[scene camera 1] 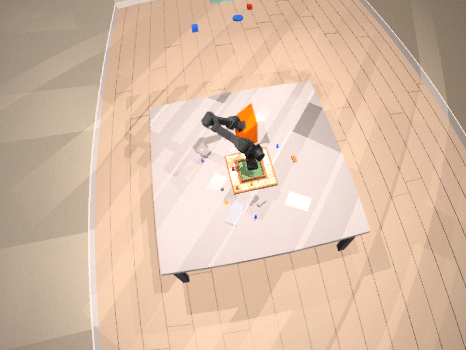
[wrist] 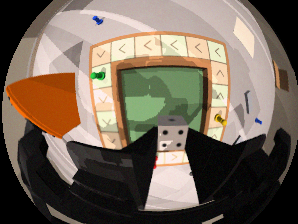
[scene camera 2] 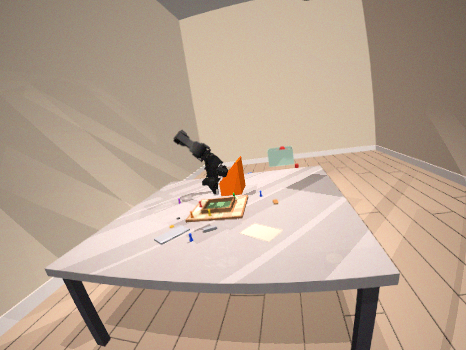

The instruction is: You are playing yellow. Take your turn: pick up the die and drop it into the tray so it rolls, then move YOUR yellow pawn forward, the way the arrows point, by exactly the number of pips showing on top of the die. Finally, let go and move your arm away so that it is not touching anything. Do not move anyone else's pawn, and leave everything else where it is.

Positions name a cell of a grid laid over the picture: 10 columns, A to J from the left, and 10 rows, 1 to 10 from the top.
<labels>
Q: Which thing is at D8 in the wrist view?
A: My gripper.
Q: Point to a green tray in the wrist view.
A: At E5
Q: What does my gripper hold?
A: A grey die.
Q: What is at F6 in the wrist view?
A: A grey die.
</labels>
